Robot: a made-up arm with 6 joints. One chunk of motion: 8 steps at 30 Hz.
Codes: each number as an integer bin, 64 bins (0 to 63) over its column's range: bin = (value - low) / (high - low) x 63, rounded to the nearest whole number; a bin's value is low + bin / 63 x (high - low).
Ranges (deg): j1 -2..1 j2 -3..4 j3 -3..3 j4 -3..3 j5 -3..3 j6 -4..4
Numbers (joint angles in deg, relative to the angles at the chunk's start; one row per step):
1: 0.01 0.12 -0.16 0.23 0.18 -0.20
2: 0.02 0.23 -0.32 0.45 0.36 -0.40
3: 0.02 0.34 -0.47 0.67 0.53 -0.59
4: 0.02 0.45 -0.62 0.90 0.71 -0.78
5: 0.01 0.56 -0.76 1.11 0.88 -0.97
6: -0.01 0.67 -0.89 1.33 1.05 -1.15
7: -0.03 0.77 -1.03 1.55 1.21 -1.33
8: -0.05 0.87 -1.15 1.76 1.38 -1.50
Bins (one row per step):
1: 42 28 30 34 33 30
2: 42 29 28 36 35 28
3: 42 30 27 39 37 27
4: 42 31 25 41 39 25
5: 42 32 24 43 41 24
6: 42 33 22 45 43 22
7: 41 34 21 48 44 21
8: 41 35 19 50 46 20

